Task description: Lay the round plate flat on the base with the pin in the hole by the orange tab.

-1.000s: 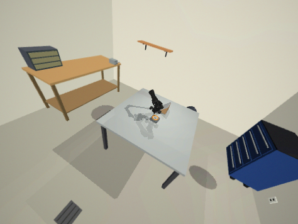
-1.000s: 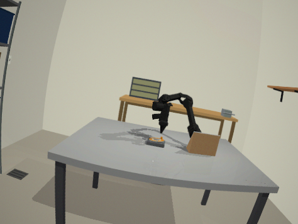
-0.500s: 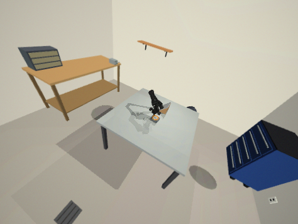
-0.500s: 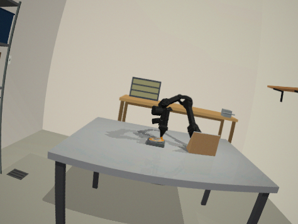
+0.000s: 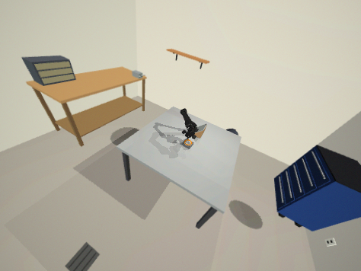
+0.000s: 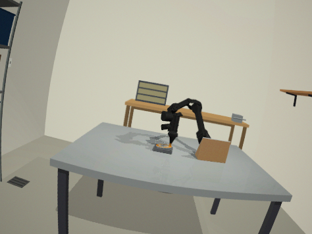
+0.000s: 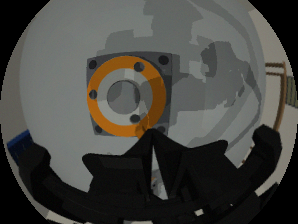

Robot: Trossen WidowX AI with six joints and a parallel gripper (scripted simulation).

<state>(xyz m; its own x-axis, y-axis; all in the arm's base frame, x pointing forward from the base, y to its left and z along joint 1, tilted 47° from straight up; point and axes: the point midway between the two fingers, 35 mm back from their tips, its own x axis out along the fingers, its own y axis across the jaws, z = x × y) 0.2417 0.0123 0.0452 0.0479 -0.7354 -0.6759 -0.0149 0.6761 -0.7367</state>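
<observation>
Right now my gripper tip is 4 cm short of the grey square base, 3 cm to the right of it and 2 cm above it.
</observation>
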